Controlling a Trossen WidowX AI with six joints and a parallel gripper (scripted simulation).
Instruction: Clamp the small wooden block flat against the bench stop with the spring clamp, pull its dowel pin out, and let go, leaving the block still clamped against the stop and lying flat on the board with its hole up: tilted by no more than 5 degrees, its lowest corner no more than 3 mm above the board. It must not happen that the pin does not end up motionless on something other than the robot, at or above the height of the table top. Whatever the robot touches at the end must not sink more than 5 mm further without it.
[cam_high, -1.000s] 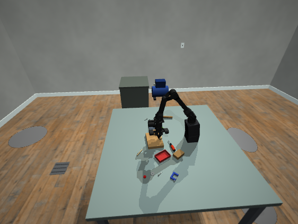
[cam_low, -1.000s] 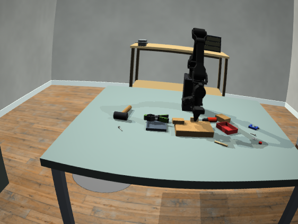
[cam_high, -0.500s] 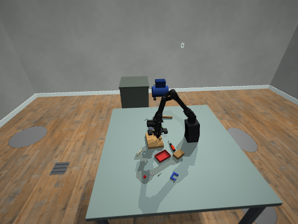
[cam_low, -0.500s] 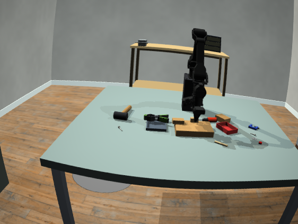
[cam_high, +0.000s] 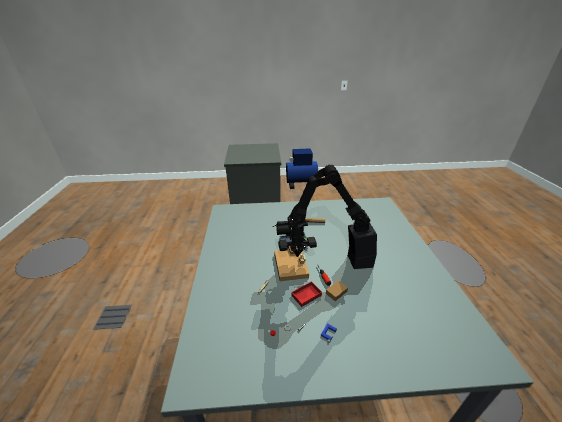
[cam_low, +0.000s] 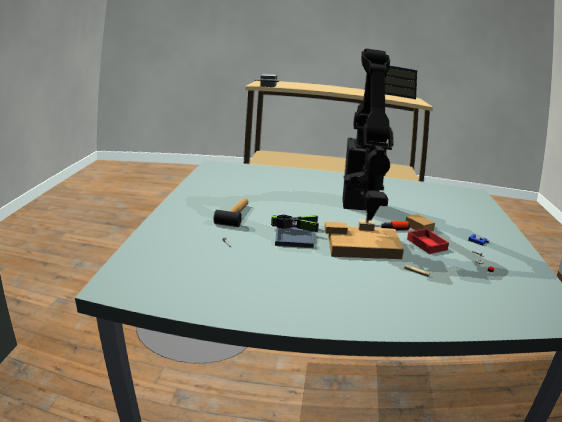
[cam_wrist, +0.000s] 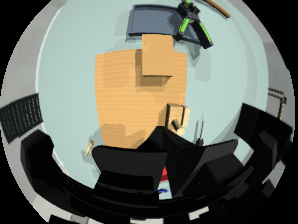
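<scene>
Now: hand 20 mm past the dowel pin and 50 mm above it. From my hand the other things lie so: red tray (200 mm to the left, 100 mm below); then wooden board (30 mm ahead, 10 mm to the right, 90 mm below); then dark tray (30 mm behind, 200 mm to the right, 100 mm below).
</scene>
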